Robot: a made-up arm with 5 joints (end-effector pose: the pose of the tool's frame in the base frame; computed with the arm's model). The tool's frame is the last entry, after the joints.
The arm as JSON. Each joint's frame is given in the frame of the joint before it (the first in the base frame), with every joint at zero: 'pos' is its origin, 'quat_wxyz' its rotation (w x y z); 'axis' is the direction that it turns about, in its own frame. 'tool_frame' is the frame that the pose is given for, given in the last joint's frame.
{
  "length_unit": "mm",
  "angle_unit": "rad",
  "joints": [
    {
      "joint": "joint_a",
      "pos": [
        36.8,
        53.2,
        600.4
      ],
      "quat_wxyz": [
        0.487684,
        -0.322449,
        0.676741,
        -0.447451
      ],
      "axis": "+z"
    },
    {
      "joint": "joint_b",
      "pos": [
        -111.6,
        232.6,
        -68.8
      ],
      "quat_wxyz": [
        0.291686,
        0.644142,
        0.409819,
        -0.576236
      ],
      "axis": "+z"
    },
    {
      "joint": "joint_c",
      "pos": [
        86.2,
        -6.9,
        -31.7
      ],
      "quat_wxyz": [
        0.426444,
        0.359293,
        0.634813,
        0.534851
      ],
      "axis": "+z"
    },
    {
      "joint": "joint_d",
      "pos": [
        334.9,
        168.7,
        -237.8
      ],
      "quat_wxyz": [
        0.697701,
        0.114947,
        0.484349,
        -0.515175
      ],
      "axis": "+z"
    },
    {
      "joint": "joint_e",
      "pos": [
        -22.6,
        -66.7,
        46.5
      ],
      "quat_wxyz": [
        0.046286,
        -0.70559,
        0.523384,
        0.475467
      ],
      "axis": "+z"
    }
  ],
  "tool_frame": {
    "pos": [
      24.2,
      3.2,
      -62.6
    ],
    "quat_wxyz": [
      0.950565,
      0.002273,
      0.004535,
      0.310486
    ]
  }
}
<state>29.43 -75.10 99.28 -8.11 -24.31</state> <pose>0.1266 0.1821 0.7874 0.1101 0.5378 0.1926 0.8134</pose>
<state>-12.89 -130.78 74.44 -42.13 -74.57</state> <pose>-0.0072 0.2843 0.6819 0.0919 0.2059 -0.6238 0.7484</pose>
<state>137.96 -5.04 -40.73 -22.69 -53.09</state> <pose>0.2082 0.2210 0.7966 -0.5340 0.8313 -0.0192 0.1530</pose>
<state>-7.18 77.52 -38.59 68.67 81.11</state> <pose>0.2372 0.3174 0.1187 0.0516 0.1181 -0.9232 0.3621</pose>
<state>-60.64 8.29 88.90 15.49 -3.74</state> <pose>0.0471 0.2863 0.3763 0.5524 -0.7183 -0.4177 0.0673</pose>
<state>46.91 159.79 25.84 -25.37 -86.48</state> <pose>0.0251 0.4196 0.8758 0.2444 0.1802 -0.9452 0.1197</pose>
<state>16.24 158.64 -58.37 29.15 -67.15</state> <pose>-0.0710 0.5163 0.2270 -0.3337 -0.3070 -0.8912 0.0160</pose>
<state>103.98 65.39 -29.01 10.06 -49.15</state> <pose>0.3235 0.1960 0.9188 0.3301 -0.7703 0.5361 0.1011</pose>
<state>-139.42 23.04 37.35 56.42 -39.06</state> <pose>0.1751 -0.0752 0.4216 0.6058 -0.5228 -0.5140 0.3090</pose>
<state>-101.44 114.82 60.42 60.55 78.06</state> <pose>-0.1215 0.0612 0.1705 -0.1313 -0.1349 -0.3156 0.9300</pose>
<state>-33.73 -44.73 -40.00 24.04 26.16</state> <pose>-0.0561 -0.1656 0.3568 -0.3065 -0.0912 0.7232 0.6121</pose>
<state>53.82 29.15 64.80 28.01 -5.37</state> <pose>0.1371 0.1125 0.8549 -0.4543 -0.1391 0.6744 0.5652</pose>
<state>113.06 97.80 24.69 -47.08 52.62</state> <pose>0.1224 -0.1300 0.8723 0.5614 0.1671 -0.5446 0.6003</pose>
